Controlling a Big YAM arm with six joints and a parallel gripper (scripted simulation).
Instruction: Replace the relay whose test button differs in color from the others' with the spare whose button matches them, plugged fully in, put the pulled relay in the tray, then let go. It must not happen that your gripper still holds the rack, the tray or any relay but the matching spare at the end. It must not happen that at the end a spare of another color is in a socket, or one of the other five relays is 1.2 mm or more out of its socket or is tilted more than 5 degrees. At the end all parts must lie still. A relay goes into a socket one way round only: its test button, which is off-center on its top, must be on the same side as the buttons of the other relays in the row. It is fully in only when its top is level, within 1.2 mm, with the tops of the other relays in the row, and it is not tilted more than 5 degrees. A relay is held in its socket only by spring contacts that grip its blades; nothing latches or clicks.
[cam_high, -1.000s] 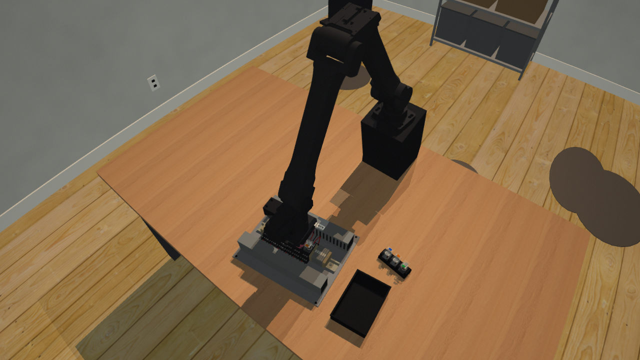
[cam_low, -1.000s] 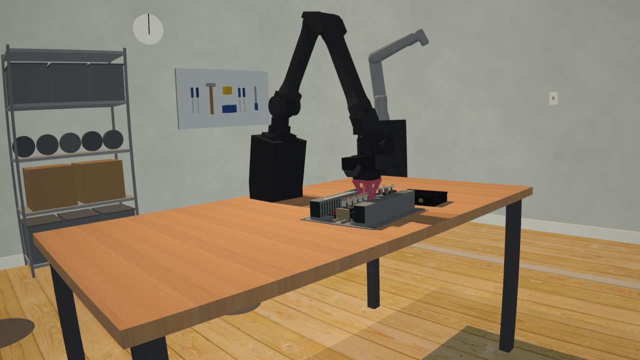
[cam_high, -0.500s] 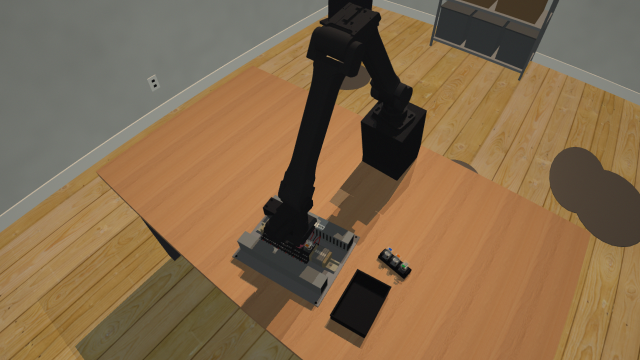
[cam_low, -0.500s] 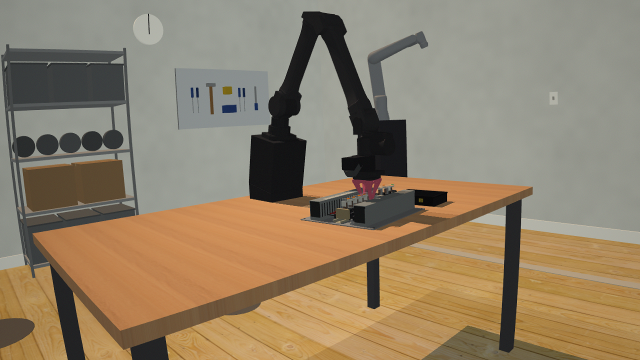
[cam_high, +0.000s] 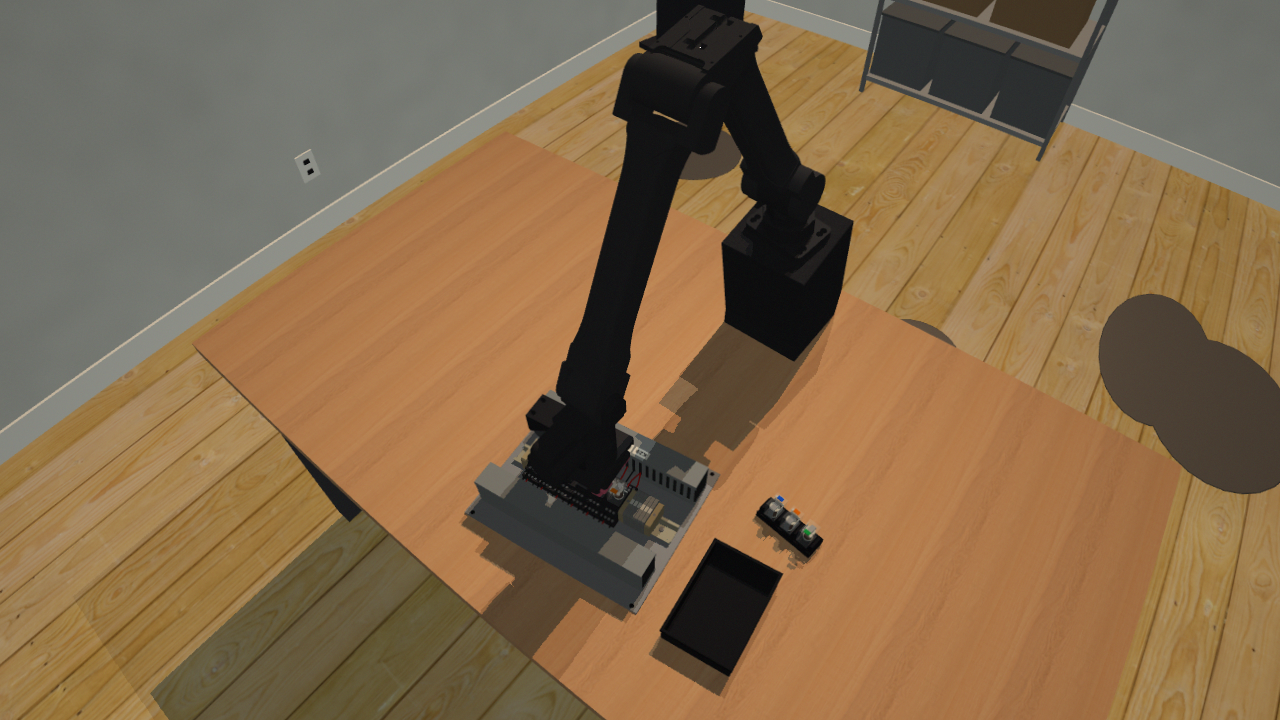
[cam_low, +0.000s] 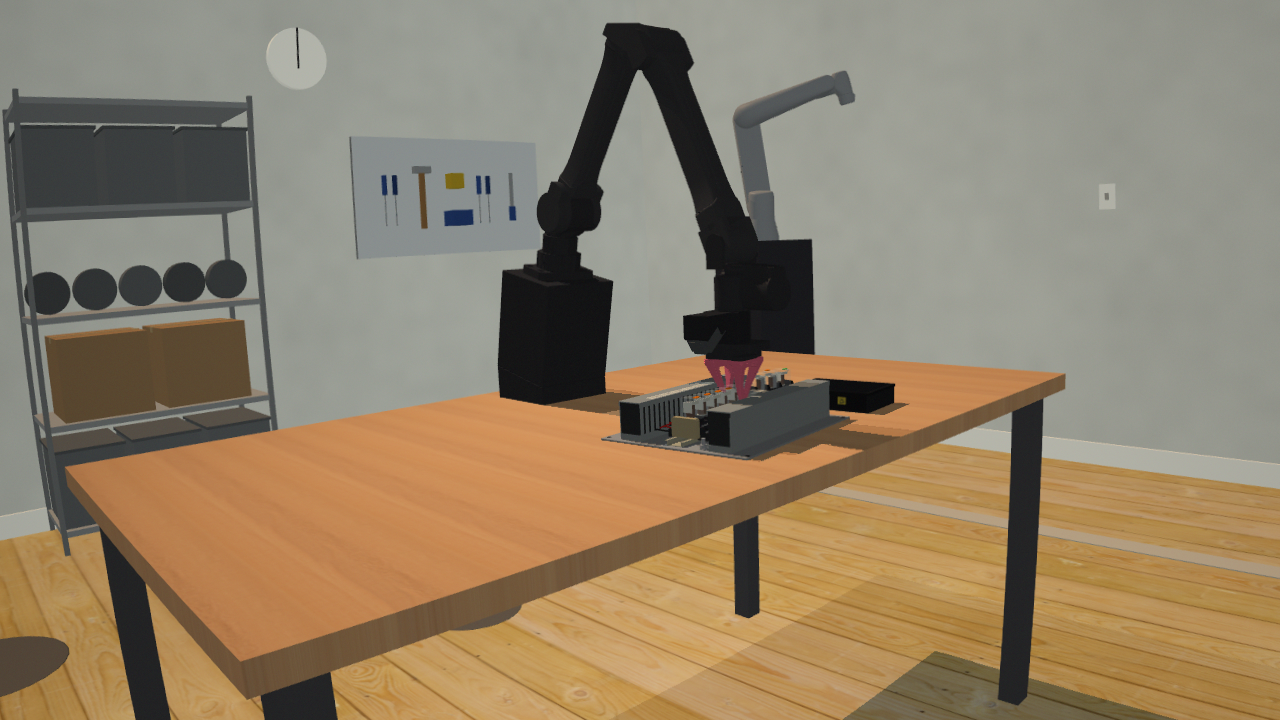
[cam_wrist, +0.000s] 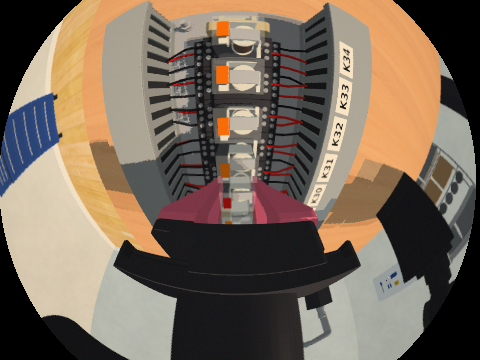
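My hand is 5 cm above the grey relay panel, 2 cm to the left of it and 1 cm short of it. The rest, counted from my hand: blue-button relay: 20 cm to the left, 18 cm behind, 2 cm below; then black tray: 25 cm to the left, 3 cm below, 1 cm behind; then black spare holder: 23 cm to the left, 18 cm behind, 4 cm below.
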